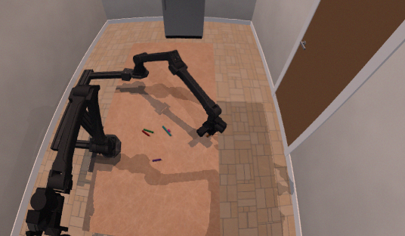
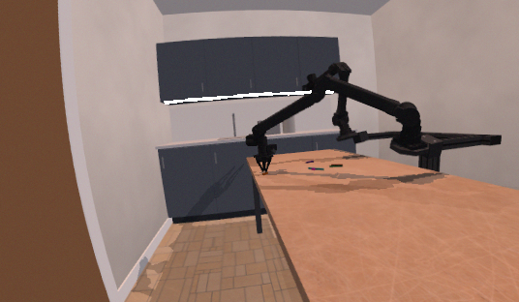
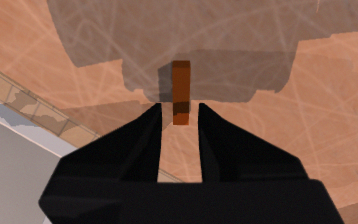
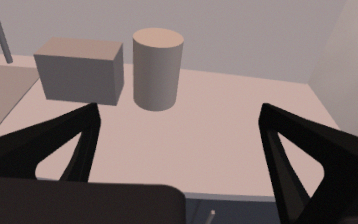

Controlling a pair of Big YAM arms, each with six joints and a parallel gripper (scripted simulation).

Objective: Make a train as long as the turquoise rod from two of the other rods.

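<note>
Now: left hand 2 cm above the orange rod. The rest, counted from my left hand: red rod: 46 cm behind, 6 cm to the right, 2 cm below; then green rod: 45 cm behind, 4 cm to the right, 2 cm below; then turquoise rod: 31 cm behind, 2 cm to the right, 2 cm below.
</note>
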